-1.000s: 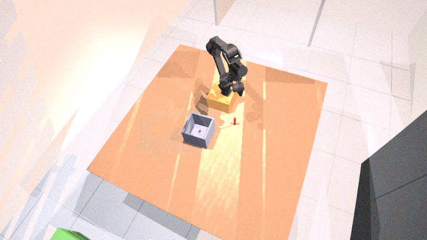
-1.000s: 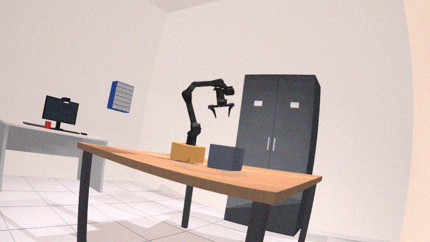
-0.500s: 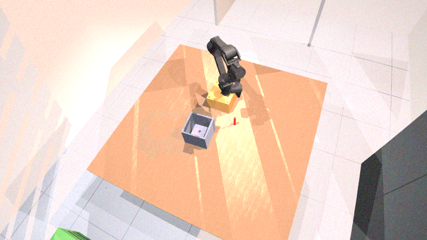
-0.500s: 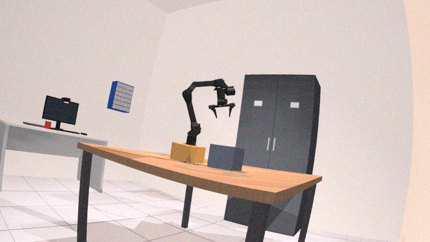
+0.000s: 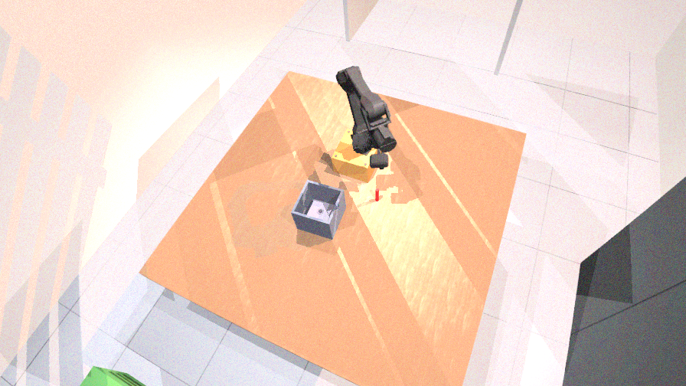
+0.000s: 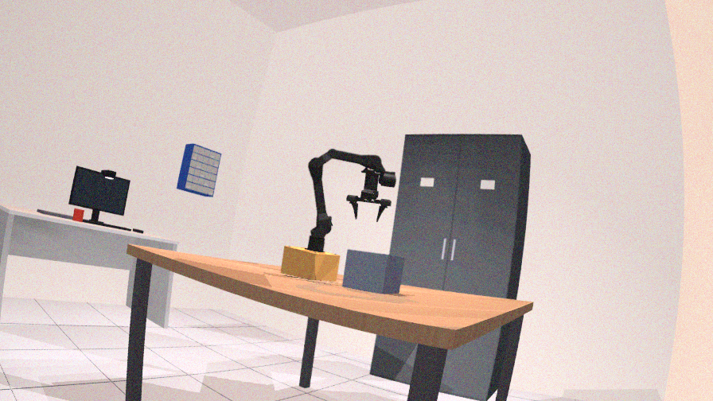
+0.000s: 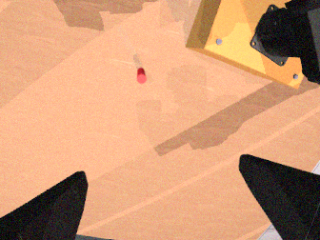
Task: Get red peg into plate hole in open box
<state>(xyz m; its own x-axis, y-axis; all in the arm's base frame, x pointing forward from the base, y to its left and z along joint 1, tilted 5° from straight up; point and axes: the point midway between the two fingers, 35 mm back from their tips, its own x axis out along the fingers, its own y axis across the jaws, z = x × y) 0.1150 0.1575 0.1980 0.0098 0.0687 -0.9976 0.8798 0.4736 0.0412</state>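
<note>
My gripper tip is now 2 cm short of the red peg, 1 cm to the left of it and 24 cm above it. Round my gripper tip: pale plate 21 cm ahead, 17 cm to the right, 23 cm below.
</note>
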